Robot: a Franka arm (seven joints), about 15 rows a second.
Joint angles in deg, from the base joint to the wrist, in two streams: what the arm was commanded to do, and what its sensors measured. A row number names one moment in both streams.
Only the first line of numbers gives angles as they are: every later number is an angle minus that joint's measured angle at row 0.
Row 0, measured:
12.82, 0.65, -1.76, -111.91, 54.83, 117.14, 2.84
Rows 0 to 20, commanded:
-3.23, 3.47, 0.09, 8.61, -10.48, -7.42, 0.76
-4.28, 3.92, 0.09, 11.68, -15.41, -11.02, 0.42
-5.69, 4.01, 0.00, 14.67, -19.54, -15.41, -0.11
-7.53, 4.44, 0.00, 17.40, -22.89, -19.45, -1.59
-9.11, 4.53, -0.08, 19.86, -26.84, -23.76, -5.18
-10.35, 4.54, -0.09, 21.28, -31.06, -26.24, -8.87
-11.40, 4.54, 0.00, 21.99, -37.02, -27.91, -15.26
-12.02, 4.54, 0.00, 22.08, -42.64, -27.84, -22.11
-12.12, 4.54, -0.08, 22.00, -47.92, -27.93, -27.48
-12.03, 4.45, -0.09, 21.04, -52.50, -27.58, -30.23
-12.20, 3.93, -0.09, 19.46, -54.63, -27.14, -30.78
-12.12, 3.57, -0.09, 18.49, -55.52, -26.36, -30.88
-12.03, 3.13, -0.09, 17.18, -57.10, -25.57, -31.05
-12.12, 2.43, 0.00, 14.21, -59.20, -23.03, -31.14
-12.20, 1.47, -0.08, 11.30, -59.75, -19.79, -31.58
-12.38, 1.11, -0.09, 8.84, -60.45, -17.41, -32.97
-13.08, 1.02, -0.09, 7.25, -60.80, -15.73, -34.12
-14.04, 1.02, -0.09, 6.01, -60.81, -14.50, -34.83
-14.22, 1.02, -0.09, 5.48, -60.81, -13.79, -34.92
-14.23, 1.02, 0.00, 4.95, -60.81, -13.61, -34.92
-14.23, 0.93, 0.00, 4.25, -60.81, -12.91, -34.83
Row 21, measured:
-13.51, 3.44, -0.64, 7.54, -59.82, -14.67, -33.75
